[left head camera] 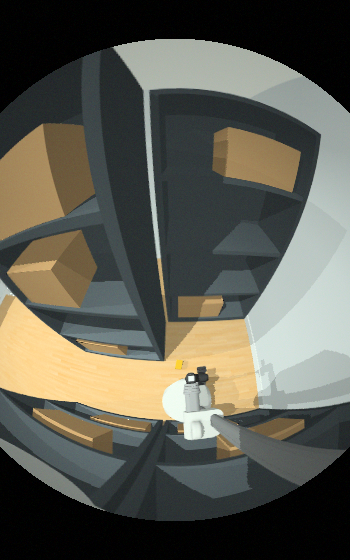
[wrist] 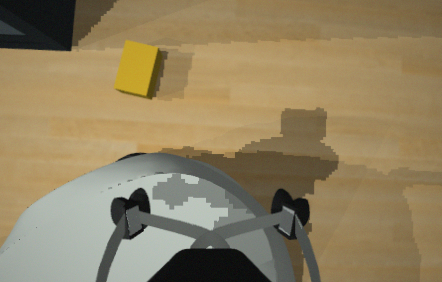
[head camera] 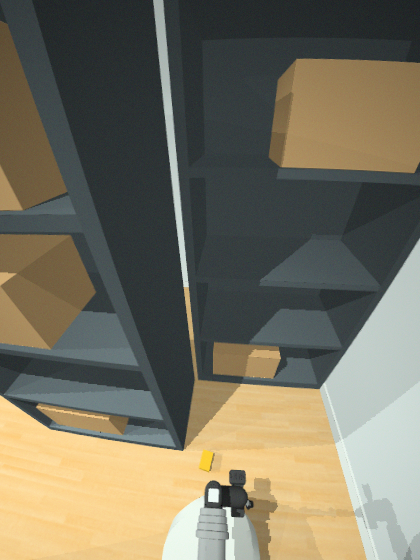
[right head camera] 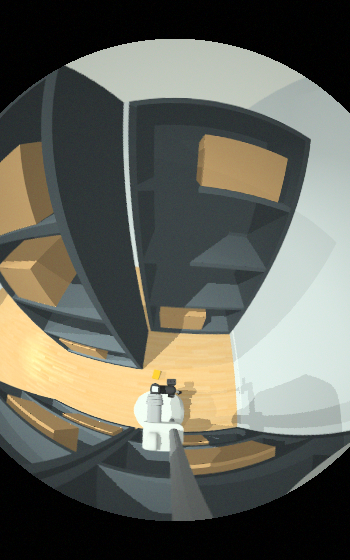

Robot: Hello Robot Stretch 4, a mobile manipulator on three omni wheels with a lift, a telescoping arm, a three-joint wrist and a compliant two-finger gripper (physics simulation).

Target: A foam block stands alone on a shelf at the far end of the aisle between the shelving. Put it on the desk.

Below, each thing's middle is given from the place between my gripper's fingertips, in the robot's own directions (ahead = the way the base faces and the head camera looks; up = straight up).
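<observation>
My hand: 14 cm to the right of yellow foam block (wrist: 137, 74), 19 cm short of it, 25 cm above it.
</observation>
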